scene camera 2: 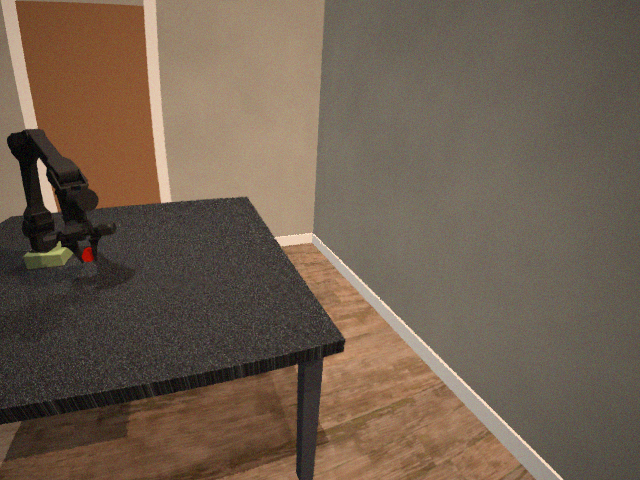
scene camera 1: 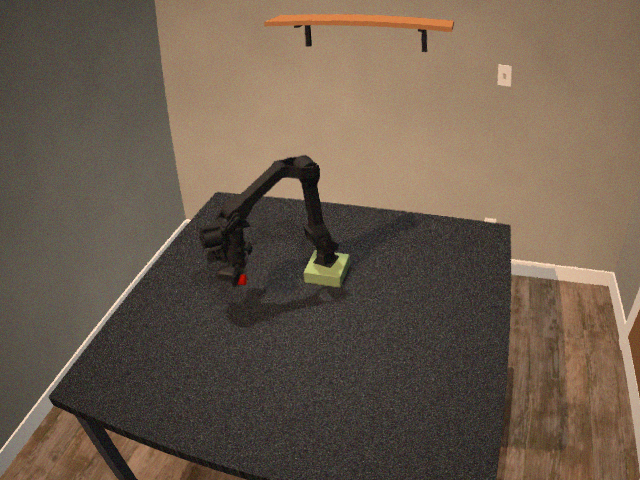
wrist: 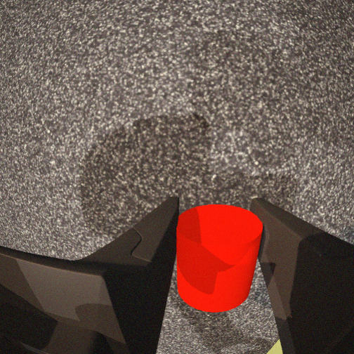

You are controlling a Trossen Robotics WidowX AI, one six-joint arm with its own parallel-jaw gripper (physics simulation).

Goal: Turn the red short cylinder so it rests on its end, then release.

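Observation:
The red short cylinder [scene camera 1: 242, 279] [scene camera 2: 87, 254] [wrist: 216, 270] is between the two dark fingers of my gripper [scene camera 1: 238, 282] [scene camera 2: 88, 257] [wrist: 215, 206], which is shut on it. The fingers press its curved sides in the wrist view. The cylinder is held a little above the table, apart from the top. A round end face shows towards scene camera 2, so it looks to be lying on its side or tilted; the exact tilt is hard to tell. In scene camera 1 a finger hides part of it.
The arm's base stands on a pale green block [scene camera 1: 323, 277] [scene camera 2: 46, 258] on the dark speckled table [scene camera 1: 361, 361] [scene camera 2: 180, 310]. A corner of the green block also shows at the bottom of the wrist view. An orange shelf [scene camera 1: 359, 20] is on the wall behind the table.

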